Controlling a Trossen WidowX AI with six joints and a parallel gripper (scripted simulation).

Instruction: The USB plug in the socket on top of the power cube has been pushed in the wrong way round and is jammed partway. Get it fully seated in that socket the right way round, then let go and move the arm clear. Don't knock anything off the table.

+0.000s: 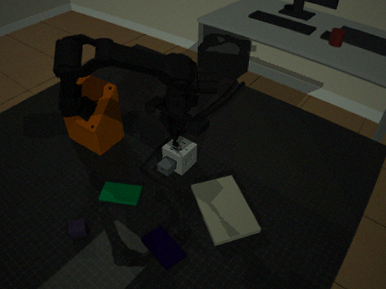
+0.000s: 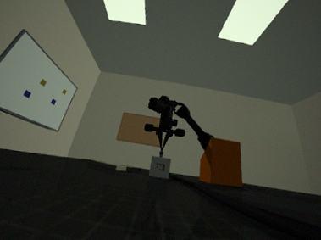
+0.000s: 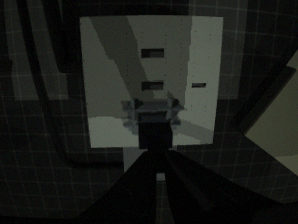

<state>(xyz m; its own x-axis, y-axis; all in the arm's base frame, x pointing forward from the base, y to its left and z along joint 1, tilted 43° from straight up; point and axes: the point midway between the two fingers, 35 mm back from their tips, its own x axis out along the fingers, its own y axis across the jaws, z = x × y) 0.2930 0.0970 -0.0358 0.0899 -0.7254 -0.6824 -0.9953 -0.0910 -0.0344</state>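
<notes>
My gripper tip is now 2 cm above the USB plug. Round my gripper tip: beige book: 21 cm ahead, 11 cm below, 4 cm to the right; then dark blue card: 23 cm to the right, 16 cm ahead, 11 cm below; then green card: 19 cm to the right, 11 cm below, 5 cm behind.
</notes>
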